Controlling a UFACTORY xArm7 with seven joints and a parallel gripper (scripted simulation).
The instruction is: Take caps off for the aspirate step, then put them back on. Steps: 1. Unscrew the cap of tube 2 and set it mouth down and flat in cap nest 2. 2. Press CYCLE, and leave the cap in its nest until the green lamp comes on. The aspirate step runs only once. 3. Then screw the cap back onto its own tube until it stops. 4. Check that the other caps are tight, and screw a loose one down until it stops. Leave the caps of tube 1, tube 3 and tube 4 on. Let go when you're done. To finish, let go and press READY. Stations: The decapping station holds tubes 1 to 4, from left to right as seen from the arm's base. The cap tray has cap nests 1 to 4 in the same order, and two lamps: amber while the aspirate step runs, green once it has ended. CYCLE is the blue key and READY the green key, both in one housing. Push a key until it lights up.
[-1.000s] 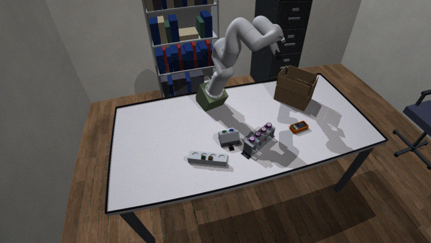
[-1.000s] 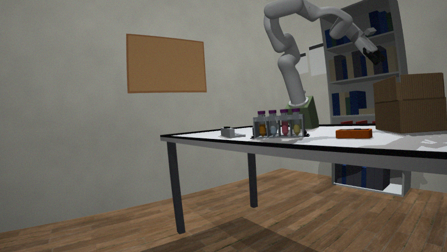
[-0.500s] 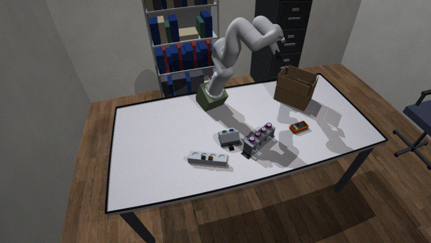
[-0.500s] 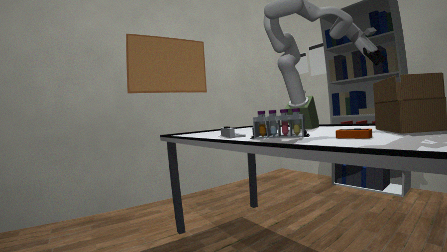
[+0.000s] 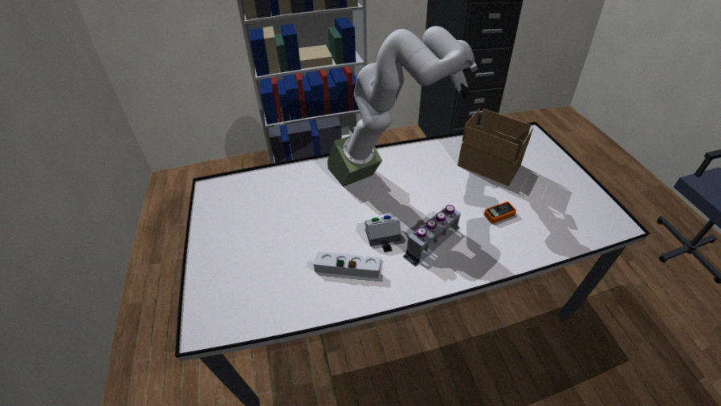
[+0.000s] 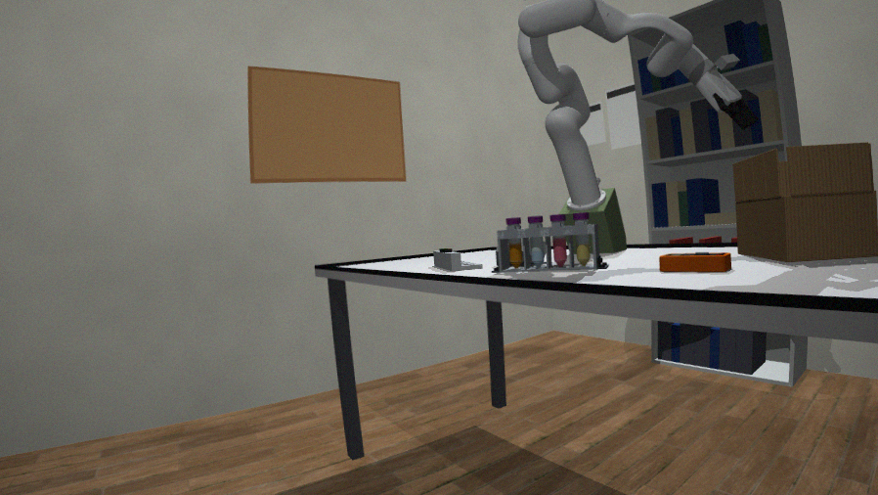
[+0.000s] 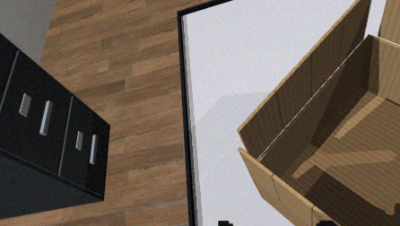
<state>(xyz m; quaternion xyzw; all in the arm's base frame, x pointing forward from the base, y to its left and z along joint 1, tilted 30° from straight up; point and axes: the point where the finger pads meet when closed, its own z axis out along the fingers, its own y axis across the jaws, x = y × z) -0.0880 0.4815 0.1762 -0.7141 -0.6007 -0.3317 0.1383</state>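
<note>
Now: hand 40 cm short of the cap marked 1, 31 cm to the left of it and 23 cm above it. Also, from my hand: blue key: 30 cm ahead, 51 cm to the right, 27 cm below; cardboard box: 14 cm ahead, 11 cm to the left, 25 cm below; green key: 29 cm ahead, 55 cm to the right, 27 cm below.
</note>
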